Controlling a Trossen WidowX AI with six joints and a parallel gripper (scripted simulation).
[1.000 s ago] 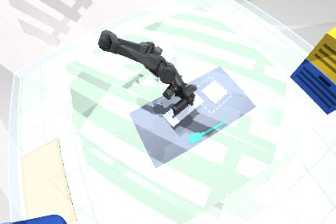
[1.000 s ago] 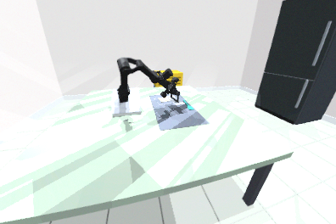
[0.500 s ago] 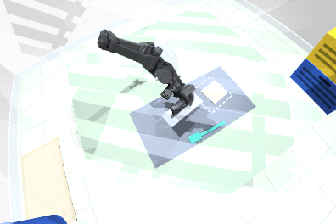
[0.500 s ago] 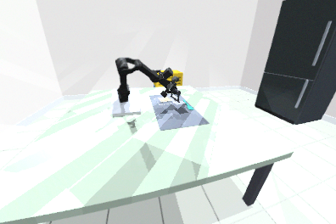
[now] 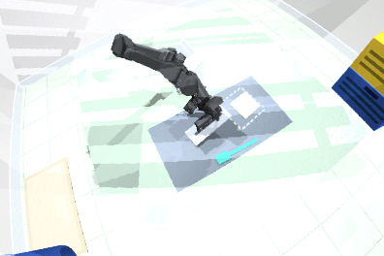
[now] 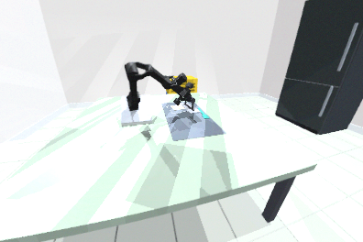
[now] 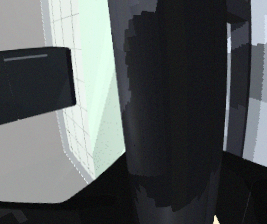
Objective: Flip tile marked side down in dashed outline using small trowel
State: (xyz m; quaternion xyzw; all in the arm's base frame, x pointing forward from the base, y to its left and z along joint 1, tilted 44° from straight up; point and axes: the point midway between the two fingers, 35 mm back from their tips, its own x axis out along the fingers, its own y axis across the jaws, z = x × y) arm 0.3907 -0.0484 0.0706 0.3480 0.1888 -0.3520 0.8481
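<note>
Now: the teal trowel 120 mm ahead of my gripper tip, 10 mm to the left of it and 140 mm below it. Also, from my gripper tip: mat: 10 mm behind, 40 mm to the left, 160 mm below; then white tile: 30 mm behind, 210 mm to the left, 140 mm below.
</note>
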